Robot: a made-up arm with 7 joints. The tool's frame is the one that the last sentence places. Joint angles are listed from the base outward.
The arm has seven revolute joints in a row. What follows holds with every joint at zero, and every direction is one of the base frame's.
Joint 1 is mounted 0.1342 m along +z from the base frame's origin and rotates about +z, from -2.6 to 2.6 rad.
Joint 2 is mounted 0.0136 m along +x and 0.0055 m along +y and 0.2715 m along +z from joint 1 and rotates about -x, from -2.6 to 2.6 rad.
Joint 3 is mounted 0.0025 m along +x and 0.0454 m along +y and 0.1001 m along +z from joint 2 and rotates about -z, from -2.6 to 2.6 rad.
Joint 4 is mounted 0.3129 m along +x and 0.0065 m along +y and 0.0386 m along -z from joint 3 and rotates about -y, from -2.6 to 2.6 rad.
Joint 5 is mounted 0.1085 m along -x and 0.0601 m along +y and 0.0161 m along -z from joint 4 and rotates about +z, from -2.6 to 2.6 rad.
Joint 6 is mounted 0.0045 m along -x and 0.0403 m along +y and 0.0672 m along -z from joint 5 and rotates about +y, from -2.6 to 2.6 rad.
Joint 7 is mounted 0.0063 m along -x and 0.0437 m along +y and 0.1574 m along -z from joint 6 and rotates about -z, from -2.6 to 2.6 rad.
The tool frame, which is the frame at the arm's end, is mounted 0.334 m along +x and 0.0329 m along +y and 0.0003 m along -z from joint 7; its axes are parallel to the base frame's.
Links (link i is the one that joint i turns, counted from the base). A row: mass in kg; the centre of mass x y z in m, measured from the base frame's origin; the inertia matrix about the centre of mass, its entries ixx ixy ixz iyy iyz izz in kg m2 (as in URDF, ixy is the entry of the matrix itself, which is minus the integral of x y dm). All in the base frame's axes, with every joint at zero. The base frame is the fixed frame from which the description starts. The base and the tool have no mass.
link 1: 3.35; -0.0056 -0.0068 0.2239; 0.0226 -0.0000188 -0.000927 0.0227 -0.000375 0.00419
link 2: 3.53; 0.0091 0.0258 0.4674; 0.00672 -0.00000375 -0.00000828 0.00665 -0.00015 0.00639
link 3: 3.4; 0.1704 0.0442 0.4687; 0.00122 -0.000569 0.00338 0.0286 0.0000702 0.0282
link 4: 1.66; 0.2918 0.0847 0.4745; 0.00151 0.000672 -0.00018 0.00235 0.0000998 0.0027
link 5: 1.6; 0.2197 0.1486 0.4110; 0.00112 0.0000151 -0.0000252 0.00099 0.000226 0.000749
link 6: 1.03; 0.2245 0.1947 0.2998; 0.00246 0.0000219 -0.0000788 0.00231 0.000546 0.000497
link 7: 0.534; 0.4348 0.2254 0.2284; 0.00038 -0.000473 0.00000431 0.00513 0 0.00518
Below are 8 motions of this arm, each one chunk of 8 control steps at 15 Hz.
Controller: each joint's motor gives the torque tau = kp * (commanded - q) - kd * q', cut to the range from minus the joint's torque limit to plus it. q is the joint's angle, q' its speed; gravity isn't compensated. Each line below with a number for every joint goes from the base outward.
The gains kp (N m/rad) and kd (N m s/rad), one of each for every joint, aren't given. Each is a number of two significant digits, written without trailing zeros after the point. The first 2 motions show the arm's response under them.
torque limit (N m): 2.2 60 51 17 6.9 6.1 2.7
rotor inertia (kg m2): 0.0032 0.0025 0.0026 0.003 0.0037 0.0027 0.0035
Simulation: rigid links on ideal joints. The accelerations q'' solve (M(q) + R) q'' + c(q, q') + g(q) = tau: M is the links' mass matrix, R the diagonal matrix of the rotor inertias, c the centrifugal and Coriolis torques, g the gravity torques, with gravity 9.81 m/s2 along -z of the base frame. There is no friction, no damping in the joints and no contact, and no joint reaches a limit. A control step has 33 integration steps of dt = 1/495 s. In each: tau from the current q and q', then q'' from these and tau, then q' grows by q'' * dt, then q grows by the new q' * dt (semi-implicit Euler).
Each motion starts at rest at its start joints. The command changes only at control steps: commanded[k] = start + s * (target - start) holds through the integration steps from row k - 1 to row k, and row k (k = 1, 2, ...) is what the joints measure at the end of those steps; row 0 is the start. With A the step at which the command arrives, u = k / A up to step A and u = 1 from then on. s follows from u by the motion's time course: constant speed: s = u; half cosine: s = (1 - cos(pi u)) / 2; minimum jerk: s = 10 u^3 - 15 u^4 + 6 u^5; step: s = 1 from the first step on.
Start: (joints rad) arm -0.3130 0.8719 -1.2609 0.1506 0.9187 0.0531 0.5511
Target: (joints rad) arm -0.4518 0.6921 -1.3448 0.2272 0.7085 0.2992 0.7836
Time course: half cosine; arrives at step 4
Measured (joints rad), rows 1 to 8:
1: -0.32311 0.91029 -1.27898 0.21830 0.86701 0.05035 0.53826
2: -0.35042 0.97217 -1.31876 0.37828 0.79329 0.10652 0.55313
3: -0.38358 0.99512 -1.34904 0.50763 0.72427 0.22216 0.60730
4: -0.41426 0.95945 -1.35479 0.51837 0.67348 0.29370 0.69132
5: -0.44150 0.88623 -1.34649 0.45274 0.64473 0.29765 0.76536
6: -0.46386 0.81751 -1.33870 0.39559 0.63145 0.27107 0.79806
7: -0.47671 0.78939 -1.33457 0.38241 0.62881 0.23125 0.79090
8: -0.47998 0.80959 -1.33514 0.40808 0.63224 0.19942 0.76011
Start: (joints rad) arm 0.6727 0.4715 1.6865 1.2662 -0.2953 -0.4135 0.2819
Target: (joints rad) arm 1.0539 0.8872 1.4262 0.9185 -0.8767 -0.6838 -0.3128
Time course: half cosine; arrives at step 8
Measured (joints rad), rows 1 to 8:
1: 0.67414 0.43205 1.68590 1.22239 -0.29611 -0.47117 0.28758
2: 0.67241 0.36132 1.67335 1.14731 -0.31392 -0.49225 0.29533
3: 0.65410 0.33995 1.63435 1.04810 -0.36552 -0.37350 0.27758
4: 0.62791 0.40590 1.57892 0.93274 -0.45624 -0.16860 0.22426
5: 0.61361 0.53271 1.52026 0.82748 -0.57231 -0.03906 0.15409
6: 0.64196 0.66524 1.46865 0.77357 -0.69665 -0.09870 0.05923
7: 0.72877 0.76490 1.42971 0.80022 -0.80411 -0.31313 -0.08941
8: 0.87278 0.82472 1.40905 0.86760 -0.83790 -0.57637 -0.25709
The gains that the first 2 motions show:
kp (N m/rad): 31 87 81 27 9.9 7.4 4.8
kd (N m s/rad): 2 1.8 3.8 0.9 0.59 0.34 0.24
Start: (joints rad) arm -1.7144 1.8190 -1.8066 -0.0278 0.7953 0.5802 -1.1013
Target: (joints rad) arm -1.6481 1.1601 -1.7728 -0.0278 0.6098 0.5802 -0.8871
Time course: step
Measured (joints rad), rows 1 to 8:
1: -1.52737 1.55848 -1.74624 -0.01411 0.64827 0.61234 -1.30451
2: -1.45425 1.17011 -1.67007 0.14885 0.75024 0.61857 -1.14247
3: -1.48607 0.97156 -1.69114 0.32496 0.80891 0.61413 -0.74797
4: -1.55704 1.04262 -1.70268 0.34415 0.56260 0.46122 -0.35524
5: -1.70921 1.25427 -1.70249 0.29019 0.29147 0.13985 -0.29177
6: -1.87447 1.37424 -1.65695 0.32301 0.23275 0.15787 -0.44824
7: -1.94079 1.35388 -1.61691 0.30261 0.28385 0.31991 -0.56569
8: -1.92553 1.26444 -1.62810 0.21933 0.36461 0.40243 -0.62834

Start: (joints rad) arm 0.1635 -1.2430 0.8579 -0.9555 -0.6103 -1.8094 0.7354
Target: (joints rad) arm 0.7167 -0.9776 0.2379 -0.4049 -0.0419 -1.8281 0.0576
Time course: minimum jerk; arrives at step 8
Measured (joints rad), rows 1 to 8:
1: 0.16466 -1.30772 0.89345 -0.95665 -0.62809 -1.84748 0.70615
2: 0.18298 -1.35975 0.96543 -0.93977 -0.65557 -1.80967 0.63221
3: 0.20104 -1.34312 0.97392 -0.85259 -0.66704 -1.65773 0.56405
4: 0.20015 -1.26886 0.86979 -0.70649 -0.62024 -1.51653 0.54938
5: 0.18103 -1.16230 0.68888 -0.55809 -0.50813 -1.50225 0.51941
6: 0.15922 -1.07150 0.50714 -0.45069 -0.36394 -1.59641 0.34914
7: 0.17121 -1.02510 0.38915 -0.39964 -0.22181 -1.73129 0.07878
8: 0.24274 -1.01409 0.34914 -0.37649 -0.11542 -1.84645 -0.12308

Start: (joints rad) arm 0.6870 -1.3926 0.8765 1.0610 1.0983 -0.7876 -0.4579
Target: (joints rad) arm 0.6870 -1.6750 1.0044 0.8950 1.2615 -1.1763 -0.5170
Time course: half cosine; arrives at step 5
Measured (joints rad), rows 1 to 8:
1: 0.66991 -1.45937 0.92571 1.11789 1.12508 -0.80283 -0.48158
2: 0.65879 -1.53078 1.03058 1.18491 1.12453 -0.80337 -0.49881
3: 0.64509 -1.58817 1.14035 1.20910 1.12298 -0.76029 -0.49431
4: 0.64489 -1.63436 1.22125 1.19952 1.12298 -0.74103 -0.47610
5: 0.67674 -1.66341 1.24868 1.17078 1.13046 -0.77217 -0.44301
6: 0.71784 -1.67964 1.22444 1.13323 1.15409 -0.82955 -0.43266
7: 0.73972 -1.69126 1.17624 1.09837 1.18908 -0.89974 -0.47236
8: 0.74100 -1.69623 1.13354 1.07076 1.22528 -0.97886 -0.53204

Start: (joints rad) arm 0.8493 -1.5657 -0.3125 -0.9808 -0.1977 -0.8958 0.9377
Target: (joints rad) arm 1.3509 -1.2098 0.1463 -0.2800 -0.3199 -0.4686 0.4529
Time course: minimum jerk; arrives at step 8
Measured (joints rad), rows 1 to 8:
1: 0.85880 -1.61039 -0.25966 -0.94433 -0.22585 -0.85365 0.92926
2: 0.85366 -1.63381 -0.13093 -0.93122 -0.26579 -0.82226 0.93292
3: 0.83626 -1.58453 0.01573 -0.85274 -0.33235 -0.77654 0.92730
4: 0.82573 -1.46857 0.13782 -0.66172 -0.42089 -0.69391 0.88408
5: 0.85061 -1.34912 0.22519 -0.44249 -0.50429 -0.62963 0.79981
6: 0.92511 -1.27910 0.30106 -0.28063 -0.55632 -0.62211 0.67253
7: 1.03056 -1.25546 0.36446 -0.19281 -0.57595 -0.63716 0.54148
8: 1.14472 -1.25724 0.39329 -0.17133 -0.57599 -0.63854 0.46861

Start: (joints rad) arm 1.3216 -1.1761 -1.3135 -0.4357 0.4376 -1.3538 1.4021
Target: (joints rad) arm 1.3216 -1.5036 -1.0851 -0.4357 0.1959 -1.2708 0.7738
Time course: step
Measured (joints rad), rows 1 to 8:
1: 1.55385 -1.31965 -1.20980 -0.32398 0.28575 -0.97742 1.19008
2: 1.66988 -1.49440 -1.10496 -0.43657 0.25936 -0.96284 1.04905
3: 1.66136 -1.64460 -1.01921 -0.53939 0.29358 -1.09531 0.97585
4: 1.53407 -1.71629 -0.94205 -0.54729 0.28914 -1.24559 0.91364
5: 1.36779 -1.71687 -0.91532 -0.48866 0.18960 -1.37409 0.88675
6: 1.22283 -1.67612 -0.93892 -0.44593 0.09884 -1.46632 0.90032
7: 1.10013 -1.62917 -0.97962 -0.42720 0.08721 -1.45579 0.90436
8: 1.02470 -1.60033 -1.01949 -0.42722 0.13795 -1.36634 0.87724

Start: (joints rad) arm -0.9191 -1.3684 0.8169 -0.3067 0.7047 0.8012 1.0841
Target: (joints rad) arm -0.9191 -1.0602 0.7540 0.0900 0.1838 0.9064 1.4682
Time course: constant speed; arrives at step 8
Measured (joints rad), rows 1 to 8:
1: -0.92397 -1.39108 0.86307 -0.25007 0.70795 0.82048 1.12012
2: -0.91948 -1.37473 0.93821 -0.14064 0.67128 0.82343 1.17342
3: -0.91710 -1.31945 0.96265 -0.01227 0.60099 0.79354 1.24997
4: -0.91699 -1.25604 0.94226 0.09493 0.53050 0.73951 1.31213
5: -0.91733 -1.20937 0.91372 0.16312 0.46125 0.70278 1.31365
6: -0.91660 -1.18046 0.89654 0.20057 0.39161 0.69977 1.27799
7: -0.91415 -1.15212 0.88957 0.23068 0.32371 0.72455 1.26425
8: -0.91145 -1.11503 0.88584 0.27003 0.25756 0.75557 1.30627

